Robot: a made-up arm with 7 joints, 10 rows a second.
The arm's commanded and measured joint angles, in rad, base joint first. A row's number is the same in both.
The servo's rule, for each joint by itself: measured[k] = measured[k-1] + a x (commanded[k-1-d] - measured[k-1]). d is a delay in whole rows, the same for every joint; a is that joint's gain. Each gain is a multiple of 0.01, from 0.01 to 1. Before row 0 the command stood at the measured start. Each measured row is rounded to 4 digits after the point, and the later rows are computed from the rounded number. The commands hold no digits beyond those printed.
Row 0, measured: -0.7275 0.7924 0.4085 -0.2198 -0.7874 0.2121 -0.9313
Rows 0 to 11, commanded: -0.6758 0.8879 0.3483 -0.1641 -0.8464 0.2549 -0.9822; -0.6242 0.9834 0.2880 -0.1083 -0.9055 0.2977 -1.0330; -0.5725 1.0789 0.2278 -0.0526 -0.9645 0.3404 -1.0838; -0.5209 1.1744 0.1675 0.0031 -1.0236 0.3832 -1.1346; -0.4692 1.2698 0.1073 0.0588 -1.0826 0.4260 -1.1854; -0.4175 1.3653 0.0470 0.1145 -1.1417 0.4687 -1.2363; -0.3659 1.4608 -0.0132 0.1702 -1.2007 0.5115 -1.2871; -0.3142 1.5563 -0.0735 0.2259 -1.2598 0.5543 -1.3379; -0.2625 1.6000 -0.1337 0.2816 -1.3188 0.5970 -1.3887; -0.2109 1.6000 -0.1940 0.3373 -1.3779 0.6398 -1.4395; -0.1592 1.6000 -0.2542 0.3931 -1.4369 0.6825 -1.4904; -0.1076 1.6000 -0.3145 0.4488 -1.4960 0.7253 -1.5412
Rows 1 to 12, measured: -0.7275 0.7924 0.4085 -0.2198 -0.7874 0.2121 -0.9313; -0.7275 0.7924 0.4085 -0.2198 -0.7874 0.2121 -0.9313; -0.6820 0.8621 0.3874 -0.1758 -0.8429 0.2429 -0.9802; -0.6311 0.9506 0.3526 -0.1225 -0.9017 0.2824 -1.0309; -0.5795 1.0443 0.3089 -0.0673 -0.9607 0.3242 -1.0817; -0.5279 1.1393 0.2594 -0.0117 -1.0198 0.3667 -1.1325; -0.4762 1.2346 0.2062 0.0440 -1.0788 0.4094 -1.1833; -0.4245 1.3300 0.1505 0.0997 -1.1379 0.4521 -1.2342; -0.3729 1.4255 0.0932 0.1554 -1.1969 0.4949 -1.2850; -0.3212 1.5210 0.0349 0.2111 -1.2560 0.5377 -1.3358; -0.2695 1.5787 -0.0241 0.2668 -1.3150 0.5804 -1.3866; -0.2179 1.5942 -0.0836 0.3225 -1.3741 0.6232 -1.4374
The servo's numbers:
d 2
a 0.88 0.73 0.35 0.79 0.94 0.72 0.96

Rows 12 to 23, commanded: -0.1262 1.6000 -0.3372 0.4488 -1.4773 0.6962 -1.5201; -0.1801 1.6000 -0.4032 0.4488 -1.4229 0.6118 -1.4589; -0.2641 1.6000 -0.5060 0.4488 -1.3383 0.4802 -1.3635; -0.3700 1.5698 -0.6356 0.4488 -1.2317 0.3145 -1.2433; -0.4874 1.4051 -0.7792 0.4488 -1.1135 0.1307 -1.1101; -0.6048 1.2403 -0.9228 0.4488 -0.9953 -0.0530 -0.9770; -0.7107 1.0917 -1.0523 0.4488 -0.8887 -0.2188 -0.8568; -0.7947 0.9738 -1.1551 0.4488 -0.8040 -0.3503 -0.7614; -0.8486 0.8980 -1.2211 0.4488 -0.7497 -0.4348 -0.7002; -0.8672 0.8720 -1.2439 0.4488 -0.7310 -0.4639 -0.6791; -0.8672 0.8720 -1.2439 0.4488 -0.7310 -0.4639 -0.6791; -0.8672 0.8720 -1.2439 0.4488 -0.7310 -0.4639 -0.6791
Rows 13 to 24, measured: -0.1662 1.5984 -0.1433 0.3783 -1.4331 0.6659 -1.4883; -0.1146 1.5996 -0.2032 0.4340 -1.4922 0.7087 -1.5391; -0.1248 1.5999 -0.2501 0.4457 -1.4782 0.6997 -1.5209; -0.1735 1.6000 -0.3037 0.4481 -1.4262 0.6364 -1.4614; -0.2532 1.6000 -0.3745 0.4487 -1.3436 0.5239 -1.3674; -0.3560 1.5780 -0.4659 0.4488 -1.2384 0.3731 -1.2483; -0.4716 1.4518 -0.5756 0.4488 -1.1210 0.1986 -1.1156; -0.5888 1.2974 -0.6971 0.4488 -1.0028 0.0174 -0.9825; -0.6961 1.1472 -0.8214 0.4488 -0.8955 -0.1527 -0.8618; -0.7829 1.0206 -0.9382 0.4488 -0.8095 -0.2950 -0.7654; -0.8407 0.9311 -1.0372 0.4488 -0.7533 -0.3957 -0.7028; -0.8640 0.8880 -1.1095 0.4488 -0.7323 -0.4448 -0.6800
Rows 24 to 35, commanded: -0.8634 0.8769 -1.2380 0.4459 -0.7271 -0.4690 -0.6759; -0.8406 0.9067 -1.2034 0.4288 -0.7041 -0.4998 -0.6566; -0.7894 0.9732 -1.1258 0.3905 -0.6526 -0.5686 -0.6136; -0.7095 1.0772 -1.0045 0.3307 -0.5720 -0.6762 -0.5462; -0.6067 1.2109 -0.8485 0.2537 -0.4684 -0.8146 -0.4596; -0.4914 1.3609 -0.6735 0.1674 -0.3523 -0.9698 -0.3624; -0.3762 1.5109 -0.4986 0.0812 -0.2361 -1.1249 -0.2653; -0.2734 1.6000 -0.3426 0.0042 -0.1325 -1.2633 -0.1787; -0.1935 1.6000 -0.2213 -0.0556 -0.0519 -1.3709 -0.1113; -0.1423 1.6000 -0.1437 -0.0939 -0.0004 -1.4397 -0.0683; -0.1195 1.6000 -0.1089 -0.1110 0.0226 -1.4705 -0.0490; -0.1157 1.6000 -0.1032 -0.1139 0.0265 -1.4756 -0.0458
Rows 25 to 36, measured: -0.8668 0.8763 -1.1565 0.4488 -0.7311 -0.4586 -0.6791; -0.8672 0.8732 -1.1871 0.4488 -0.7310 -0.4624 -0.6791; -0.8639 0.8759 -1.2049 0.4465 -0.7273 -0.4672 -0.6760; -0.8434 0.8984 -1.2044 0.4325 -0.7055 -0.4907 -0.6574; -0.7959 0.9530 -1.1769 0.3993 -0.6558 -0.5468 -0.6154; -0.7199 1.0437 -1.1166 0.3451 -0.5770 -0.6400 -0.5490; -0.6203 1.1658 -1.0228 0.2729 -0.4749 -0.7657 -0.4632; -0.5069 1.3082 -0.9005 0.1896 -0.3597 -0.9127 -0.3664; -0.3919 1.4562 -0.7598 0.1040 -0.2435 -1.0655 -0.2693; -0.2876 1.5612 -0.6138 0.0252 -0.1392 -1.2079 -0.1823; -0.2048 1.5895 -0.4764 -0.0386 -0.0571 -1.3253 -0.1141; -0.1498 1.5972 -0.3600 -0.0823 -0.0038 -1.4077 -0.0701
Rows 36 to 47, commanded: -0.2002 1.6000 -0.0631 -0.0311 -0.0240 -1.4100 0.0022; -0.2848 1.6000 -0.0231 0.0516 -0.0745 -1.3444 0.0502; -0.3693 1.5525 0.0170 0.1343 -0.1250 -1.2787 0.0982; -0.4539 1.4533 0.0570 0.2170 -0.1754 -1.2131 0.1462; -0.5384 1.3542 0.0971 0.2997 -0.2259 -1.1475 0.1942; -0.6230 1.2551 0.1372 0.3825 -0.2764 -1.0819 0.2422; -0.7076 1.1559 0.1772 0.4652 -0.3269 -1.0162 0.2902; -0.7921 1.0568 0.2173 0.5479 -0.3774 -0.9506 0.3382; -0.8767 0.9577 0.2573 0.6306 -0.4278 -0.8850 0.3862; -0.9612 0.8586 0.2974 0.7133 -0.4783 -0.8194 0.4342; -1.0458 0.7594 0.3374 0.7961 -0.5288 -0.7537 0.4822; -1.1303 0.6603 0.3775 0.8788 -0.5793 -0.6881 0.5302
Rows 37 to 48, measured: -0.1231 1.5992 -0.2721 -0.1050 0.0210 -1.4529 -0.0498; -0.1166 1.5998 -0.2130 -0.1120 0.0262 -1.4692 -0.0460; -0.1902 1.5999 -0.1605 -0.0481 -0.0210 -1.4266 0.0003; -0.2734 1.6000 -0.1124 0.0307 -0.0713 -1.3674 0.0482; -0.3578 1.5653 -0.0671 0.1125 -0.1218 -1.3035 0.0962; -0.4424 1.4835 -0.0237 0.1951 -0.1722 -1.2384 0.1442; -0.5269 1.3891 0.0186 0.2777 -0.2227 -1.1730 0.1922; -0.6115 1.2913 0.0601 0.3605 -0.2732 -1.1074 0.2402; -0.6961 1.1925 0.1011 0.4432 -0.3237 -1.0417 0.2882; -0.7806 1.0934 0.1418 0.5259 -0.3742 -0.9761 0.3362; -0.8652 0.9943 0.1822 0.6086 -0.4246 -0.9105 0.3842; -0.9497 0.8952 0.2225 0.6913 -0.4751 -0.8449 0.4322
